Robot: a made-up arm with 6 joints. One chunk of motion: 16 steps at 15 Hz.
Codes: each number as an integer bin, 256 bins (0 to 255) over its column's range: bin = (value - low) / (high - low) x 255, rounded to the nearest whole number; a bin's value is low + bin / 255 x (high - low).
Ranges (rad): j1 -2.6..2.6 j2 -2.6..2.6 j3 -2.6..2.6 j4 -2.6..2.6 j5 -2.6..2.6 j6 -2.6..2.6
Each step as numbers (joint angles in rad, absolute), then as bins.
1 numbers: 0.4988 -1.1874 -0.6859 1.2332 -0.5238 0.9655
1 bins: 152 69 94 188 102 175
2 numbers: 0.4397 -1.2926 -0.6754 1.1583 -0.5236 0.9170
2 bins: 149 64 94 184 102 172
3 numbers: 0.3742 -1.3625 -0.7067 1.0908 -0.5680 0.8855
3 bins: 146 61 93 181 100 171
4 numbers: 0.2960 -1.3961 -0.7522 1.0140 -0.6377 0.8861
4 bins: 142 59 91 177 96 171
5 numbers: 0.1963 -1.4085 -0.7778 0.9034 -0.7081 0.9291
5 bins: 137 58 89 172 93 173
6 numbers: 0.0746 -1.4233 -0.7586 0.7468 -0.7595 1.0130
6 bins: 131 58 90 164 90 177
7 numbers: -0.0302 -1.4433 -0.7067 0.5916 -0.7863 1.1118
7 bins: 126 57 93 157 89 182
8 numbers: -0.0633 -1.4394 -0.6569 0.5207 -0.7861 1.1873
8 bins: 124 57 95 153 89 186
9 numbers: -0.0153 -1.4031 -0.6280 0.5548 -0.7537 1.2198
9 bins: 127 59 97 155 91 187
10 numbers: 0.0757 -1.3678 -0.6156 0.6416 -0.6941 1.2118
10 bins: 131 60 97 159 93 187
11 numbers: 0.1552 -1.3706 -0.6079 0.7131 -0.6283 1.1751
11 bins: 135 60 98 162 97 185
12 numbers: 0.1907 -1.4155 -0.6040 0.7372 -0.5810 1.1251
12 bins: 137 58 98 164 99 183
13 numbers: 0.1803 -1.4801 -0.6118 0.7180 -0.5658 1.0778
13 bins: 136 55 97 163 100 180
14 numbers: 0.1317 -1.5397 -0.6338 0.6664 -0.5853 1.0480
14 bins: 134 52 96 160 99 179
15 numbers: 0.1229 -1.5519 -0.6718 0.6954 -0.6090 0.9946
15 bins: 134 51 95 162 98 176
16 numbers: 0.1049 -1.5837 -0.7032 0.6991 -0.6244 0.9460
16 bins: 133 50 93 162 97 174
